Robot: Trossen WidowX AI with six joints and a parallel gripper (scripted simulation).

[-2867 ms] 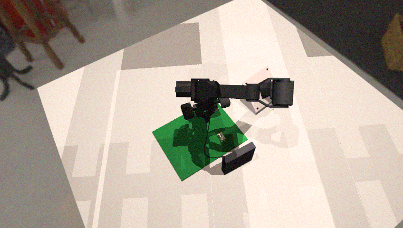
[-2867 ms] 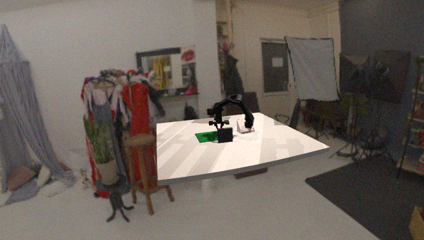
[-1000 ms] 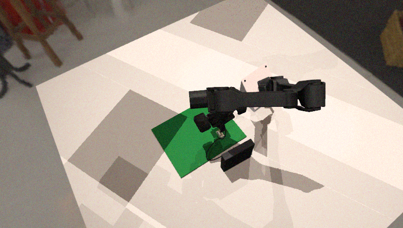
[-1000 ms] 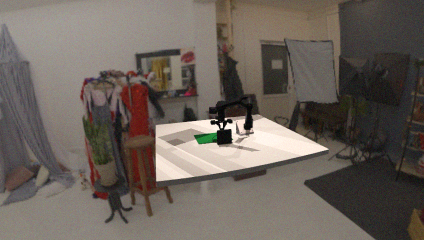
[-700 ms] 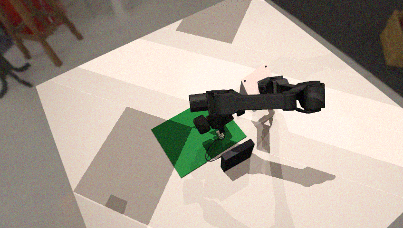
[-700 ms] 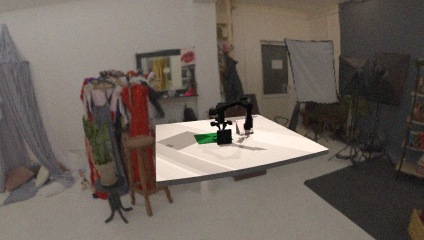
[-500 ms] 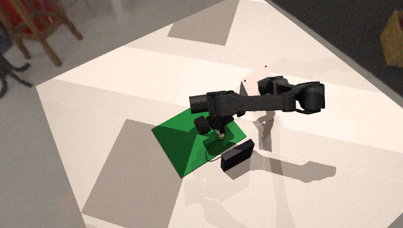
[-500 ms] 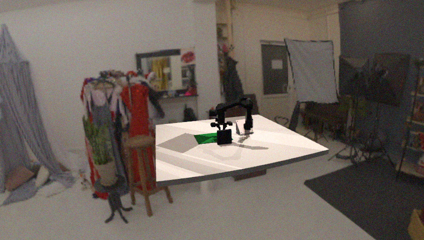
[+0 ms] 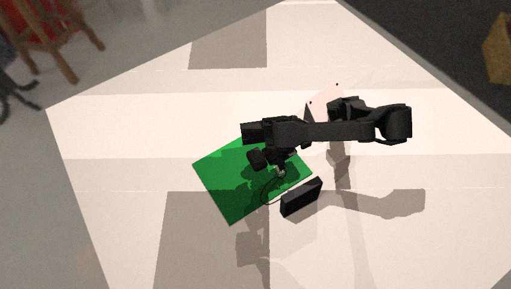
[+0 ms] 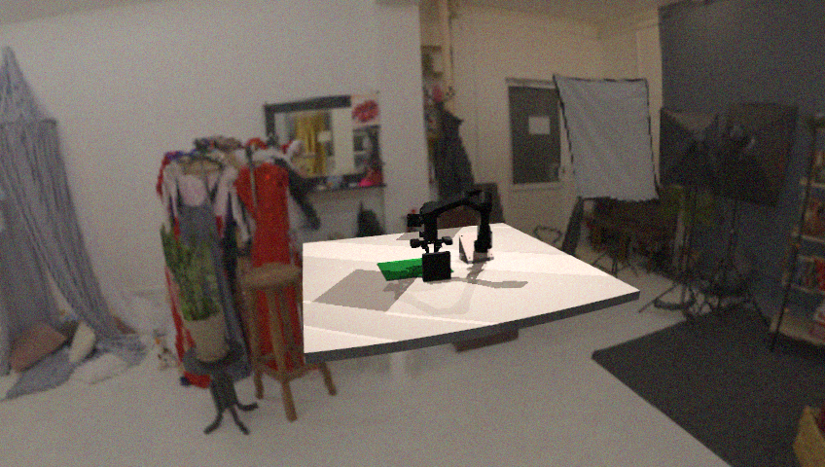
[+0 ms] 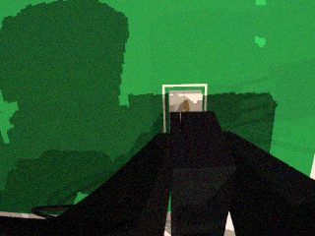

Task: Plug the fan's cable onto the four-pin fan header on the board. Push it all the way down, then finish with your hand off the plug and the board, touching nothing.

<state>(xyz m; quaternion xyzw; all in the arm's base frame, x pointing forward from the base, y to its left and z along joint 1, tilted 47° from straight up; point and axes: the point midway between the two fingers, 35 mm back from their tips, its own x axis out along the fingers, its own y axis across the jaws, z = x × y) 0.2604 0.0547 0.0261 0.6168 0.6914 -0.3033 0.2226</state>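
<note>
My gripper tip is 1 cm to the right of the fan plug and 1 cm below it. The rest, counted from my gripper tip: white four-pin header 4 cm below, 1 cm to the left; black fan 13 cm to the left, 2 cm above, 1 cm ahead; green board 7 cm ahead, 6 cm below, 5 cm to the right.
</note>
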